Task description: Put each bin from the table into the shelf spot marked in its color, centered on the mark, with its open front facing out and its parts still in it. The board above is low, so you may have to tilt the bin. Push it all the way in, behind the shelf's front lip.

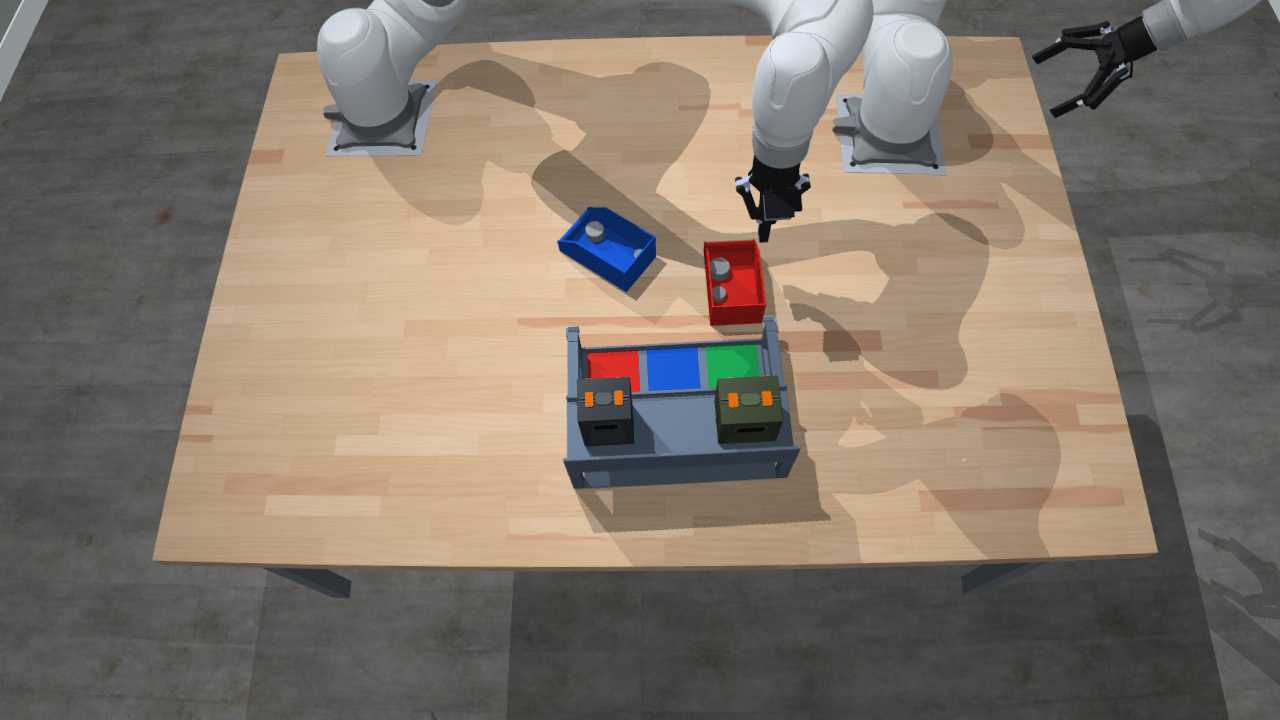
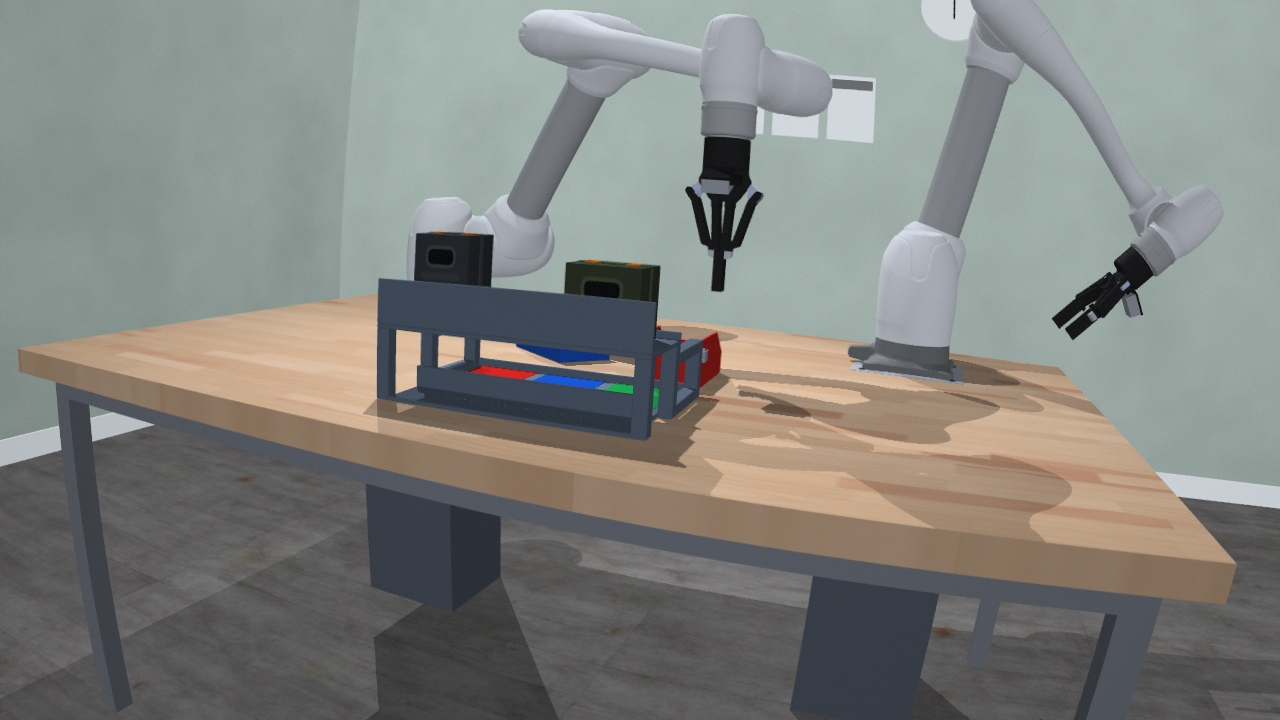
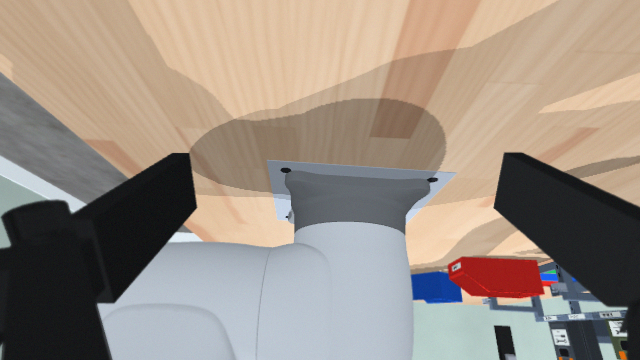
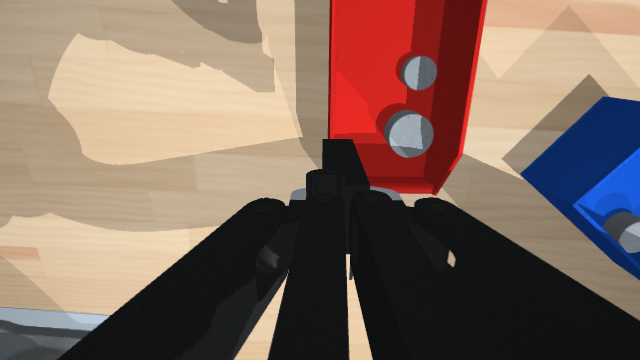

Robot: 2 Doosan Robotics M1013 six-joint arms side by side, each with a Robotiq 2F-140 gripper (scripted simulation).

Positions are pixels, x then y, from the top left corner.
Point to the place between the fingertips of my right gripper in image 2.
717, 290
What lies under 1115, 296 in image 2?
My left gripper.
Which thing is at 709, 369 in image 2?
A red bin.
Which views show the blue bin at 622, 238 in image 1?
Image 1, image 2, image 3 and image 4: all of them.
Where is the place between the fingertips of my right gripper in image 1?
762, 236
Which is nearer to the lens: the red bin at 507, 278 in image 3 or the blue bin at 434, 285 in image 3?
The red bin.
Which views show my left gripper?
Image 1, image 2 and image 3 only.
